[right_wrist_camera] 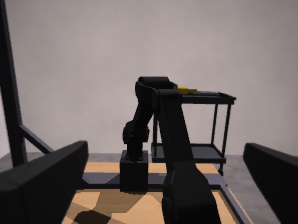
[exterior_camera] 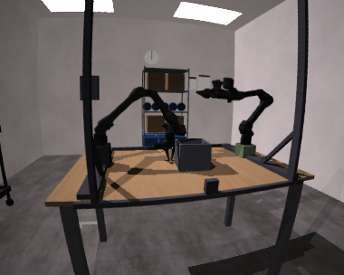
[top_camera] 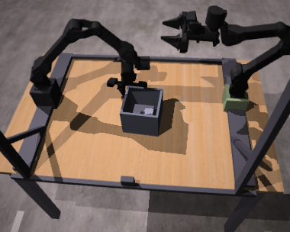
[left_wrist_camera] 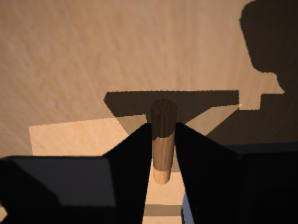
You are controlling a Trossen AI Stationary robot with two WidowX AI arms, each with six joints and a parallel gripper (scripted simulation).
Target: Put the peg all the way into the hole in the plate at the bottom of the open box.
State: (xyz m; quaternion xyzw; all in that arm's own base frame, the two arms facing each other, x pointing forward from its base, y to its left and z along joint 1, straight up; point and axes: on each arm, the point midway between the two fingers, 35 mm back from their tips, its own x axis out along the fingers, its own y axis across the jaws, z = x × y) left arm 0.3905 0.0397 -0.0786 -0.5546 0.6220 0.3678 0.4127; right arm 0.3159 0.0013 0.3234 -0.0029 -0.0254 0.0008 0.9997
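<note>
My left gripper is now 3 cm past the wooden peg and 3 cm above it. Round my left hand: pale plate 13 cm behind, 9 cm to the right, 1 cm above.
</note>
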